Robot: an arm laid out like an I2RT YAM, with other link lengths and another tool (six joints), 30 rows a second.
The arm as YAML. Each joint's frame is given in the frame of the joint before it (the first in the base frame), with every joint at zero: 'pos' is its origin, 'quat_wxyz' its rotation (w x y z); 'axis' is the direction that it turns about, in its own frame. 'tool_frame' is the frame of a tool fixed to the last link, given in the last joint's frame.
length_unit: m
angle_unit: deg
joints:
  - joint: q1
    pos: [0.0, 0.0, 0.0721]
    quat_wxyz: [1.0, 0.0, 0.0, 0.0]
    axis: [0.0, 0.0, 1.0]
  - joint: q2
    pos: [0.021, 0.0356, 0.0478]
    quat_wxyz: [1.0, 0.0, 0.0, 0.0]
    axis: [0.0, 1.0, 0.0]
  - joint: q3
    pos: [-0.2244, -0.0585, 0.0]
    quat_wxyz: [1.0, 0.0, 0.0, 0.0]
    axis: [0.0, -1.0, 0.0]
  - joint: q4
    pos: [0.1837, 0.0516, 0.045]
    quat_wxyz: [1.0, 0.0, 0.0, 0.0]
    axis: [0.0, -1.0, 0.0]
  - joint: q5
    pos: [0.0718, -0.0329, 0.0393]
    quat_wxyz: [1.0, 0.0, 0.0, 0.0]
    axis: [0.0, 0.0, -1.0]
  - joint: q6
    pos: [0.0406, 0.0, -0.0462]
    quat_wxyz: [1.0, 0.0, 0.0, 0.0]
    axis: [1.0, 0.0, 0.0]
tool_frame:
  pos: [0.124, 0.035, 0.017]
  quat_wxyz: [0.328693, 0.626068, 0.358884, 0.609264]
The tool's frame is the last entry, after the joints.
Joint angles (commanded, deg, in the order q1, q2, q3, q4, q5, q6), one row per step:
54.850, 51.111, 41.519, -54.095, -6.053, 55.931
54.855, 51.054, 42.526, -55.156, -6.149, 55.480
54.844, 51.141, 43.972, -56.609, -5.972, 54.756
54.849, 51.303, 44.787, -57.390, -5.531, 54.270
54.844, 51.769, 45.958, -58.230, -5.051, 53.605
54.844, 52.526, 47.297, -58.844, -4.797, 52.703
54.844, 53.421, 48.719, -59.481, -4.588, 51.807
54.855, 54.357, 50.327, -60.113, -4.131, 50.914
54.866, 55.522, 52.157, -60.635, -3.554, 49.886
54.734, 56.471, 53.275, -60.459, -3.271, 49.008
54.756, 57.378, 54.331, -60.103, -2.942, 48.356
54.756, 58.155, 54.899, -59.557, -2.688, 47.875
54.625, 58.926, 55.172, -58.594, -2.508, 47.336
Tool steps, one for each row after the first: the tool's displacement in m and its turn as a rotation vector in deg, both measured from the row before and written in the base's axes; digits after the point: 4 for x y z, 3 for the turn. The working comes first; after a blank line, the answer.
Tool pose at each row, in the base's axes (x y z in m, rotation vector in deg; the steps are taken from these numbers as rounded here):
0.1006, 0.1753, 0.1118, -137.671, -78.203, -27.606
0.0998, 0.1752, 0.1152, -137.341, -78.778, -27.630
0.0995, 0.1747, 0.1196, -137.152, -79.731, -27.798
0.1002, 0.1740, 0.1217, -137.318, -80.435, -28.064
0.1013, 0.1740, 0.1247, -137.424, -81.367, -28.382
0.1025, 0.1754, 0.1282, -137.139, -82.563, -28.697
0.1037, 0.1771, 0.1317, -136.857, -83.767, -28.877
0.1058, 0.1789, 0.1360, -136.680, -84.977, -29.410
0.1087, 0.1814, 0.1409, -136.458, -86.353, -30.172
0.1116, 0.1844, 0.1442, -136.088, -87.285, -30.979
0.1146, 0.1878, 0.1476, -135.667, -88.057, -31.945
0.1171, 0.1907, 0.1493, -135.400, -88.618, -32.625
0.1203, 0.1939, 0.1502, -135.083, -89.061, -33.452

-0.0008, -0.0001, 0.0034, -0.023, -0.122, 0.449
-0.0003, -0.0005, 0.0044, -0.288, -0.380, 0.557
0.0007, -0.0007, 0.0021, -0.417, -0.453, 0.245
0.0011, 0.0000, 0.0030, -0.476, -0.548, 0.380
0.0012, 0.0014, 0.0035, -0.321, -0.534, 0.696
0.0012, 0.0017, 0.0035, -0.363, -0.451, 0.713
0.0021, 0.0018, 0.0043, -0.372, -0.716, 0.613
0.0029, 0.0025, 0.0049, -0.383, -0.913, 0.681
0.0029, 0.0030, 0.0033, -0.045, -0.752, 0.530
0.0030, 0.0034, 0.0034, 0.103, -0.790, 0.457
0.0025, 0.0029, 0.0017, 0.038, -0.572, 0.313
0.0032, 0.0032, 0.0009, 0.164, -0.615, 0.264

